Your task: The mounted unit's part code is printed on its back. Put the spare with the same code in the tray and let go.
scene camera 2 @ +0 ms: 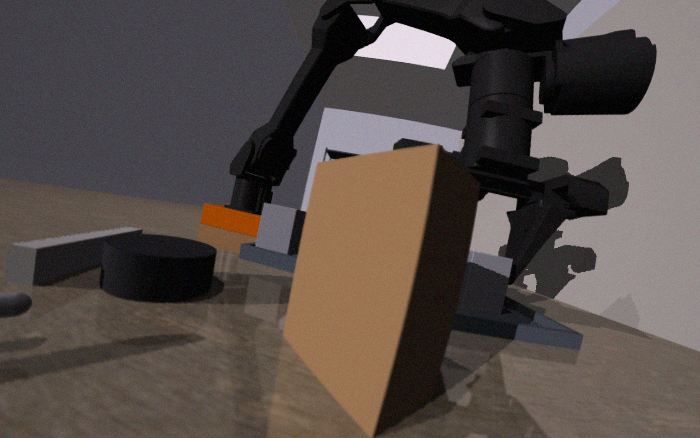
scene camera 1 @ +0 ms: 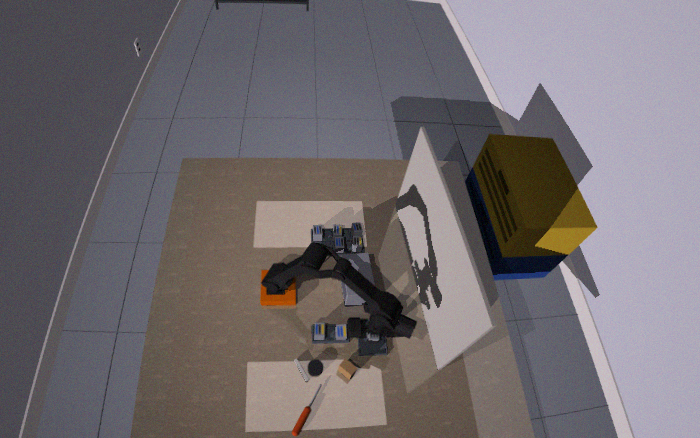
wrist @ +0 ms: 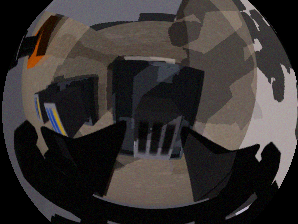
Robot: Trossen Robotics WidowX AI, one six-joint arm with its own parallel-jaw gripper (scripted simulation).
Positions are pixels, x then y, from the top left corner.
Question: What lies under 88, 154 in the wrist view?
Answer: The gripper.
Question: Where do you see a white panel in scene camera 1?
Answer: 455, 306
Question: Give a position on a tray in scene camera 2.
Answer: At 517, 322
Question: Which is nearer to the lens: the black puck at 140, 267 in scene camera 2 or the grey spare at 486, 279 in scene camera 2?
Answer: The black puck.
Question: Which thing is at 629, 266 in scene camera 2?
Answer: A white panel.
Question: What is the gripper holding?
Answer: Nothing.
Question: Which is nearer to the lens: the tan box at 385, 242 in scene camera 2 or the grey spare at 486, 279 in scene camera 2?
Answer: The tan box.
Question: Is the gripper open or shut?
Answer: Open.
